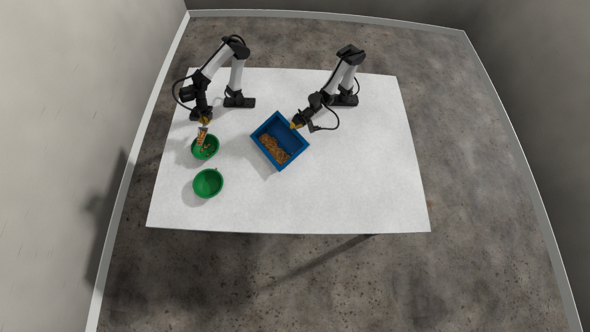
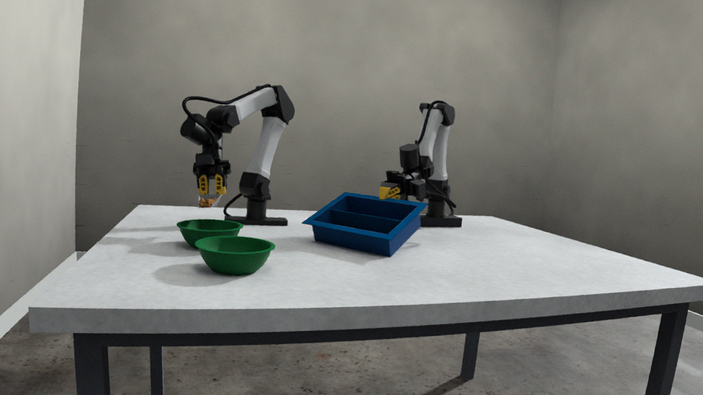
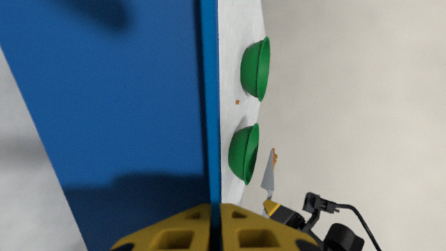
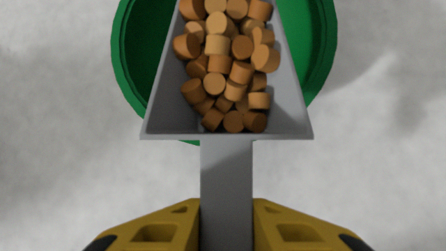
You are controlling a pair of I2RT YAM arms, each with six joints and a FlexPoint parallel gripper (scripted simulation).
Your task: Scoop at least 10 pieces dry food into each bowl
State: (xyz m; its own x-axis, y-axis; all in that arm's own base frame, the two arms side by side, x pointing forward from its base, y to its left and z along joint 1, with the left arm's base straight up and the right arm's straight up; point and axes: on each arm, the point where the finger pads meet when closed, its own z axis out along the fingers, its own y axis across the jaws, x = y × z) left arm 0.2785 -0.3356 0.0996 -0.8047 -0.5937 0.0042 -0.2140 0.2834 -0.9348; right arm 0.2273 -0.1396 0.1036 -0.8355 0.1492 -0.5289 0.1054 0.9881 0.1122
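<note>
The grey scoop lies 40 mm ahead of my right hand, 10 mm to the right of it and 10 mm below it. Round my right hand: blue box (110 mm ahead, 400 mm to the left, 40 mm below).
</note>
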